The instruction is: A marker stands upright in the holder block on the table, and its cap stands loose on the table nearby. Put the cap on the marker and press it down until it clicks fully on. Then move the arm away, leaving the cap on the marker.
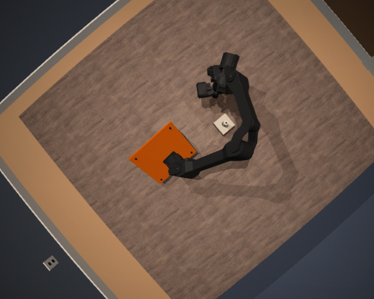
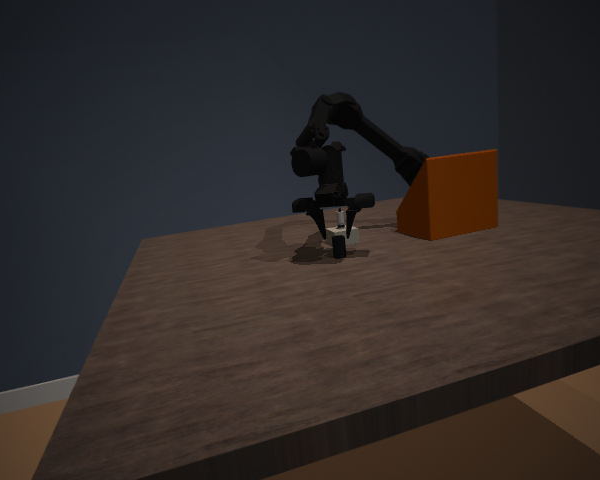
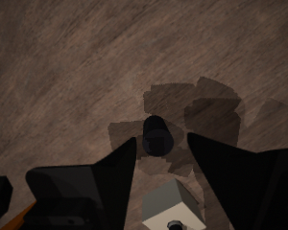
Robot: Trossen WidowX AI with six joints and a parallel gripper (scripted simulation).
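The dark cap lies 2 cm below my gripper tip. Round my gripper tip: pale holder block: 8 cm behind, 12 cm to the right, 3 cm below.
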